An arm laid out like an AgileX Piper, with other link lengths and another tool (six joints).
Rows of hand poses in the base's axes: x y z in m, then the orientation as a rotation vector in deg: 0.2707, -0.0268, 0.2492, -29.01, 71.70, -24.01; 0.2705, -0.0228, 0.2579, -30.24, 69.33, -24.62; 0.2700, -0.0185, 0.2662, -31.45, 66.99, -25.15; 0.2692, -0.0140, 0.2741, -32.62, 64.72, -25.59; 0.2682, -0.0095, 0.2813, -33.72, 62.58, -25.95; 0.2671, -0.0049, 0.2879, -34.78, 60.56, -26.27; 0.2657, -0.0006, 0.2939, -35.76, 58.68, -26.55; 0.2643, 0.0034, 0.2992, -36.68, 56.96, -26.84; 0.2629, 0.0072, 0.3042, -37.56, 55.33, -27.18; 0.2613, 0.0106, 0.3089, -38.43, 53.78, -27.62; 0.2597, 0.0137, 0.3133, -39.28, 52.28, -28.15; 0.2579, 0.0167, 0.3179, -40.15, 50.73, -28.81; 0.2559, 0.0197, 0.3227, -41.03, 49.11, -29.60; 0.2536, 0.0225, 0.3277, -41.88, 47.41, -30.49; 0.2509, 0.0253, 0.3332, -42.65, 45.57, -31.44; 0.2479, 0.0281, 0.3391, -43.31, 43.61, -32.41; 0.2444, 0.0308, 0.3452, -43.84, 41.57, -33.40; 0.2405, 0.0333, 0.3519, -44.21, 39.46, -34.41
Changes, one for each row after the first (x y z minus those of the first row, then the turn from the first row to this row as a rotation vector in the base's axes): -0.0002, 0.0040, 0.0087, -1.45, -1.96, 0.86; -0.0007, 0.0083, 0.0170, -2.86, -3.87, 1.76; -0.0015, 0.0128, 0.0249, -4.20, -5.70, 2.68; -0.0025, 0.0173, 0.0321, -5.44, -7.41, 3.58; -0.0036, 0.0219, 0.0387, -6.64, -9.00, 4.46; -0.0050, 0.0262, 0.0447, -7.74, -10.48, 5.28; -0.0064, 0.0302, 0.0500, -8.81, -11.82, 6.02; -0.0078, 0.0340, 0.0550, -9.86, -13.09, 6.68; -0.0094, 0.0374, 0.0597, -10.97, -14.29, 7.23; -0.0110, 0.0405, 0.0641, -12.11, -15.46, 7.69; -0.0128, 0.0435, 0.0687, -13.36, -16.67, 8.07; -0.0148, 0.0465, 0.0735, -14.71, -17.95, 8.37; -0.0171, 0.0493, 0.0785, -16.12, -19.31, 8.61; -0.0198, 0.0521, 0.0840, -17.53, -20.83, 8.79; -0.0228, 0.0549, 0.0899, -18.90, -22.48, 8.94; -0.0263, 0.0576, 0.0960, -20.21, -24.25, 9.02; -0.0302, 0.0601, 0.1027, -21.43, -26.12, 9.02
